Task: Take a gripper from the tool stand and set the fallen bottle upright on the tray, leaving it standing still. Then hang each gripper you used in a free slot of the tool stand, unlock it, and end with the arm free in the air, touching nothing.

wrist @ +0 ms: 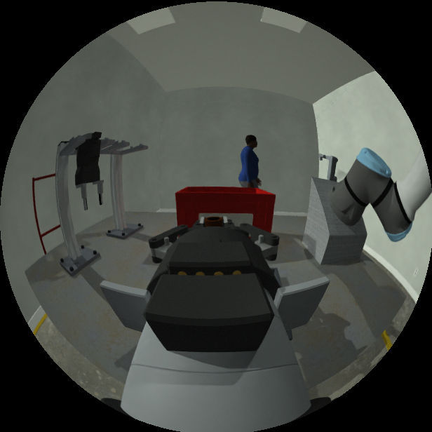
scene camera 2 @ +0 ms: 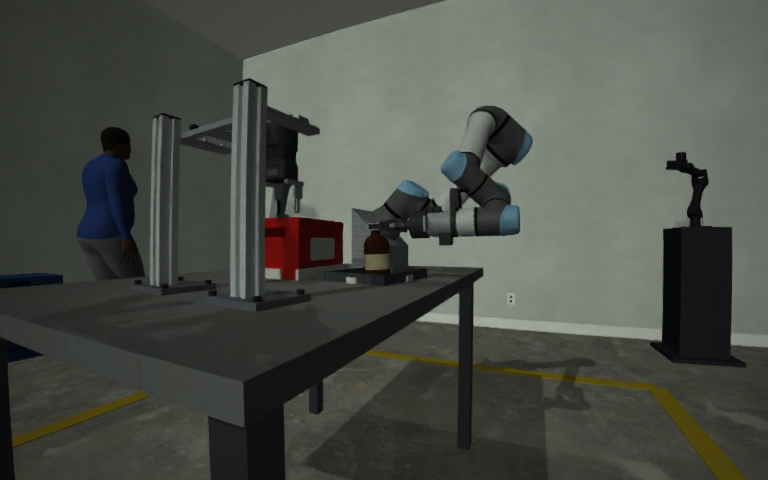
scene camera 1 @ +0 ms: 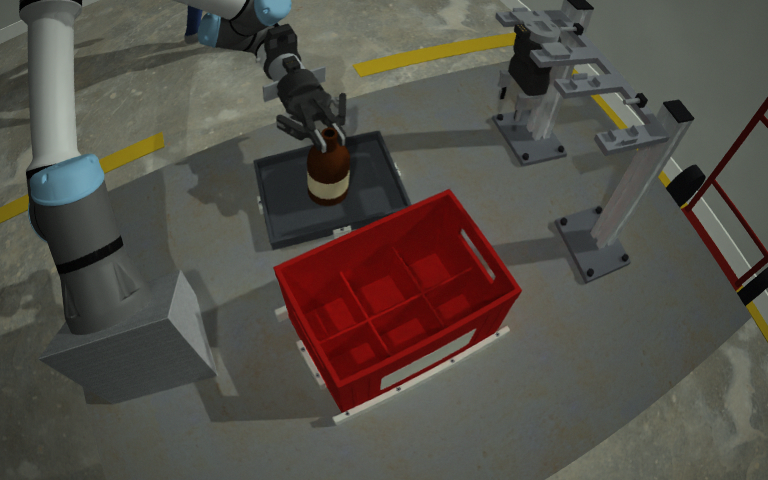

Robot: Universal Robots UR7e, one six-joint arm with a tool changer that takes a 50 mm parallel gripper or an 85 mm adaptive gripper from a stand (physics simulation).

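Places are measured from the arm's base along level axes (x back, y right, z up), in metres.
Pixels of known places: end effector, tool point: (scene camera 1: 291, 79); arm's base, origin of the base link: (scene camera 1: 110, 311).
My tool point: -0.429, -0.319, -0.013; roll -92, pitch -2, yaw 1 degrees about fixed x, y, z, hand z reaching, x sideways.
Note:
For each thing: its top centre in the pictures, then the offset to it from my tool point, as dx, dy, dz.
- brown bottle, middle of its top: (scene camera 1: 326, 132) (scene camera 2: 376, 222) +0.001, +0.170, +0.007
- red crate, middle of its top: (scene camera 1: 399, 280) (scene camera 2: 298, 220) +0.028, +0.456, +0.020
The brown bottle (scene camera 1: 328, 183) (scene camera 2: 376, 251) with a cream label stands upright on the dark tray (scene camera 1: 283, 233) (scene camera 2: 339, 275); its mouth (wrist: 214, 220) shows in the wrist view. My black adaptive gripper (scene camera 1: 329, 139) (scene camera 2: 374, 226) (wrist: 214, 223), on the arm, reaches in nearly level. Its fingertips flank the bottle's neck closely and look shut on it. The tool stand (scene camera 1: 614, 192) (scene camera 2: 247, 192) (wrist: 64, 210) has several slots. The other gripper (scene camera 1: 529, 65) (scene camera 2: 282, 161) (wrist: 89, 162) hangs in its end slot; the other slots hold no gripper.
A red crate (scene camera 1: 396, 367) (scene camera 2: 311, 249) (wrist: 225, 200) with empty compartments stands beside the tray, edged by white strips. The arm's grey pedestal (scene camera 1: 130, 359) (wrist: 332, 235) stands beyond the tray and crate. A person in blue (scene camera 2: 107, 192) (wrist: 249, 164) and a red cart frame (scene camera 1: 714, 254) are in the background.

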